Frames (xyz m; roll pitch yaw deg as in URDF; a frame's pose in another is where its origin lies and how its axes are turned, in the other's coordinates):
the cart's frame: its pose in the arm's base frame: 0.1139 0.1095 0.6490 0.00 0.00 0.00
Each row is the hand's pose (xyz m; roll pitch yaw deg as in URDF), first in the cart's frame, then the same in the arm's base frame.
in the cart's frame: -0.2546 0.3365 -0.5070 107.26 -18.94 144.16
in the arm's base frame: -0.1407 0.4460 0.1420 107.26 -18.94 144.16
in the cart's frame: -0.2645 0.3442 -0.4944 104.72 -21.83 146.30
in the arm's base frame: -0.1506 0.4537 0.1546 104.72 -21.83 146.30
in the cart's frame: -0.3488 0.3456 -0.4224 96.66 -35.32 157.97
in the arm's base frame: -0.2349 0.4551 0.2266 96.66 -35.32 157.97
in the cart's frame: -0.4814 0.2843 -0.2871 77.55 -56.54 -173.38
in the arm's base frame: -0.3675 0.3938 0.3619 77.55 -56.54 -173.38
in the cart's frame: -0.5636 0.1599 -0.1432 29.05 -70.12 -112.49
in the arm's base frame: -0.4497 0.2694 0.5058 29.05 -70.12 -112.49
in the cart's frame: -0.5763 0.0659 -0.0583 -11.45 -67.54 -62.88
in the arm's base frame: -0.4624 0.1754 0.5907 -11.45 -67.54 -62.88
